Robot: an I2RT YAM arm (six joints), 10 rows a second.
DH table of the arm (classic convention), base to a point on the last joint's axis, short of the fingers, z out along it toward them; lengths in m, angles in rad. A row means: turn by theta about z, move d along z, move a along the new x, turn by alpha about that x. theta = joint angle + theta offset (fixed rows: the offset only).
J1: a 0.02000  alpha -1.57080  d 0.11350  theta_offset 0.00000
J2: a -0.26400  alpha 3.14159  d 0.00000  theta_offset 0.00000
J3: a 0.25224  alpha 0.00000  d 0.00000  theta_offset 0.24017
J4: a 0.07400  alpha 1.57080  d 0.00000  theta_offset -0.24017
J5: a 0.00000  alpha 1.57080  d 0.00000  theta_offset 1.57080
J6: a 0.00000  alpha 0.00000  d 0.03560  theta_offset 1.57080
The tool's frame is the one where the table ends.
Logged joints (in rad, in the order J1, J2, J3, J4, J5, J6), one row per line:
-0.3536, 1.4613, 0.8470, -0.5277, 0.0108, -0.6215
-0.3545, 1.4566, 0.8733, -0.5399, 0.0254, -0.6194
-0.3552, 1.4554, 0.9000, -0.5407, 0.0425, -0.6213
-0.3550, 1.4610, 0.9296, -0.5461, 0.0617, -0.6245
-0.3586, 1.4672, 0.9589, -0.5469, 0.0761, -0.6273
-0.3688, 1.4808, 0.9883, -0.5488, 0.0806, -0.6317
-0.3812, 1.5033, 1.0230, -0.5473, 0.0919, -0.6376
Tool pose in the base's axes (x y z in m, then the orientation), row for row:
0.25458, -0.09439, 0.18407, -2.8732, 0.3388, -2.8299
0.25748, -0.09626, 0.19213, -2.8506, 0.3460, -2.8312
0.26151, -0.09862, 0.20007, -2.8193, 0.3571, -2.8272
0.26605, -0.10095, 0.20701, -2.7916, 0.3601, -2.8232
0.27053, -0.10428, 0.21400, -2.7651, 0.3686, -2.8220
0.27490, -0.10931, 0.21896, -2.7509, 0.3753, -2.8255
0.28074, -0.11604, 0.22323, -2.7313, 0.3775, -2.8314
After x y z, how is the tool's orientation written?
As angles about the fixed x, y, z axes (roll, pitch, yaw), in radians.
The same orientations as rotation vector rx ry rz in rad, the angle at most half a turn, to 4 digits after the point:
-0.3644, 2.7285, -0.2940
-0.3541, 2.7167, -0.3225
-0.3468, 2.6974, -0.3596
-0.3430, 2.6859, -0.3943
-0.3336, 2.6703, -0.4260
-0.3222, 2.6611, -0.4434
-0.3076, 2.6547, -0.4702

